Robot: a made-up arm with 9 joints.
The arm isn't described. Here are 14 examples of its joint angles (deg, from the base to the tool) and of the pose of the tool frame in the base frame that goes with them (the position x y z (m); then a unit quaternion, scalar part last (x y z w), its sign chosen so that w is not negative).
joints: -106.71 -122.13 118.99 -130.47 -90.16 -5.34 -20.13 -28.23 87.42
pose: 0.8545 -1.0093 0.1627 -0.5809 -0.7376 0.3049 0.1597
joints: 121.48 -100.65 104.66 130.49 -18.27 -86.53 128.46 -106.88 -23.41
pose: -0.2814 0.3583 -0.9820 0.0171 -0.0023 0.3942 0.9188
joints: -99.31 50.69 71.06 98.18 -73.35 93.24 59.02 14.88 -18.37
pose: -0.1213 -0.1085 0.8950 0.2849 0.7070 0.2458 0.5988
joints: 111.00 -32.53 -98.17 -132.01 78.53 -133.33 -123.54 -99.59 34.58
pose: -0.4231 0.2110 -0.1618 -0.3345 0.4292 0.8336 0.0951
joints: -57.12 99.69 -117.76 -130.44 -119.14 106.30 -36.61 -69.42 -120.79
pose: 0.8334 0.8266 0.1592 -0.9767 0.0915 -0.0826 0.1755
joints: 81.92 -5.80 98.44 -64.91 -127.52 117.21 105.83 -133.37 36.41
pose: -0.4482 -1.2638 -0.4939 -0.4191 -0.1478 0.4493 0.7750
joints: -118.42 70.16 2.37 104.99 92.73 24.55 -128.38 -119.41 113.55
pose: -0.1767 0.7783 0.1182 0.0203 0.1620 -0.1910 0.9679
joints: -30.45 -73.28 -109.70 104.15 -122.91 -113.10 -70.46 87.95 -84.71
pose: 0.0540 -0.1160 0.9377 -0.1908 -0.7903 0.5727 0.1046
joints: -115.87 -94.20 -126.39 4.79 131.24 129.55 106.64 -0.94 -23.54
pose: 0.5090 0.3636 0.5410 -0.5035 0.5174 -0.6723 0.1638
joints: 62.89 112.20 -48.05 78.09 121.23 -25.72 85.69 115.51 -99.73
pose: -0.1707 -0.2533 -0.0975 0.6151 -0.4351 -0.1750 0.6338
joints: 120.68 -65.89 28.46 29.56 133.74 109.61 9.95 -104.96 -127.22
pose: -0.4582 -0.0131 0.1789 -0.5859 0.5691 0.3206 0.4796
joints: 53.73 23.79 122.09 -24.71 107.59 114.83 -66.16 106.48 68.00
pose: -0.6193 -1.0628 0.3619 0.0338 0.8126 0.3405 0.4717
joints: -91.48 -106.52 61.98 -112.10 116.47 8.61 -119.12 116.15 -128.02
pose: -0.5336 0.0753 0.2357 -0.5065 0.2134 -0.2358 0.8014
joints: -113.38 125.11 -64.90 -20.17 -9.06 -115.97 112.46 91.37 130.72
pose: 0.4411 0.4873 0.0609 0.1083 0.9826 -0.1485 0.0278
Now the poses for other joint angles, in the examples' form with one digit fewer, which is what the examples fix.
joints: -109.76 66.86 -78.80 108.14 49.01 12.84 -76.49 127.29 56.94
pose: 0.659 0.834 -0.287 -0.004 -0.637 0.294 0.713
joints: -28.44 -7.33 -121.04 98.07 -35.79 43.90 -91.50 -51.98 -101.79
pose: -0.024 -0.303 -1.191 0.637 0.177 0.203 0.723
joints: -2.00 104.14 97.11 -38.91 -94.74 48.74 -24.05 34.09 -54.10
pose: 0.596 -0.130 1.209 0.219 -0.885 0.041 0.409
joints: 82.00 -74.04 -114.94 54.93 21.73 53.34 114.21 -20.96 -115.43
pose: -0.538 -0.114 -0.272 -0.489 -0.319 -0.042 0.811
